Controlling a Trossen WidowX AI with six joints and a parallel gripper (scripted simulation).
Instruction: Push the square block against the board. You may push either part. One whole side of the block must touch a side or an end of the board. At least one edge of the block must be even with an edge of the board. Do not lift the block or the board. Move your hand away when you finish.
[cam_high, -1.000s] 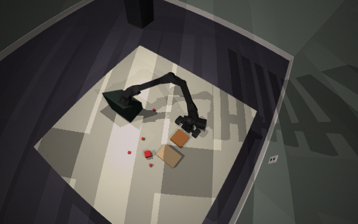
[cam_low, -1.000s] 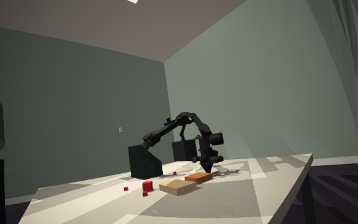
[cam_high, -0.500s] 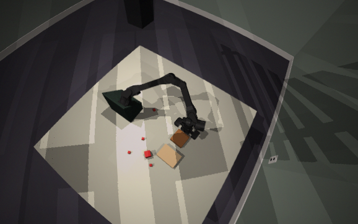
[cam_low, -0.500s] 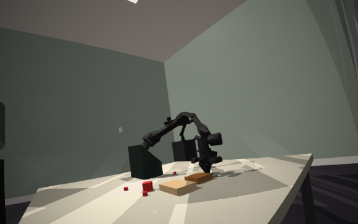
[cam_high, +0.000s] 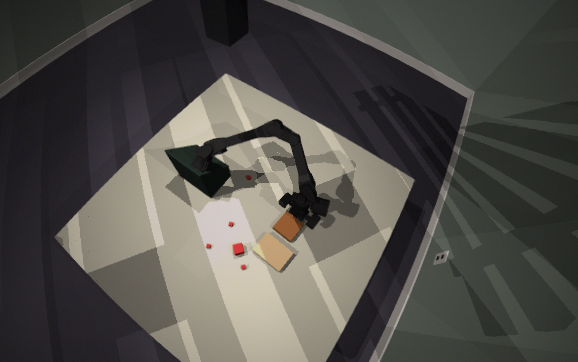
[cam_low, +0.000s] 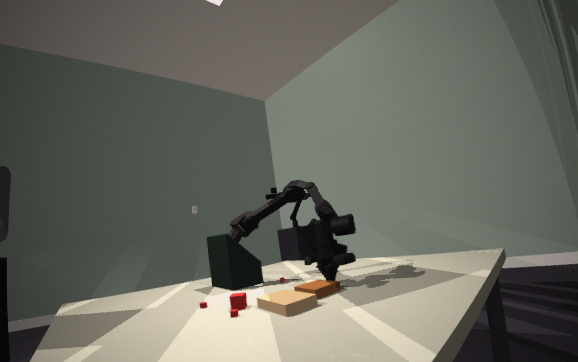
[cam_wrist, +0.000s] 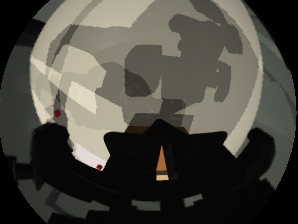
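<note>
Right now my gripper tip is 1 cm past the square block, 6 cm to the left of it and 1 cm below it. Also, from my gripper tip: red cube 14 cm behind, 27 cm to the right, 1 cm above; then board 1 cm behind, 20 cm to the right, 1 cm above.
</note>
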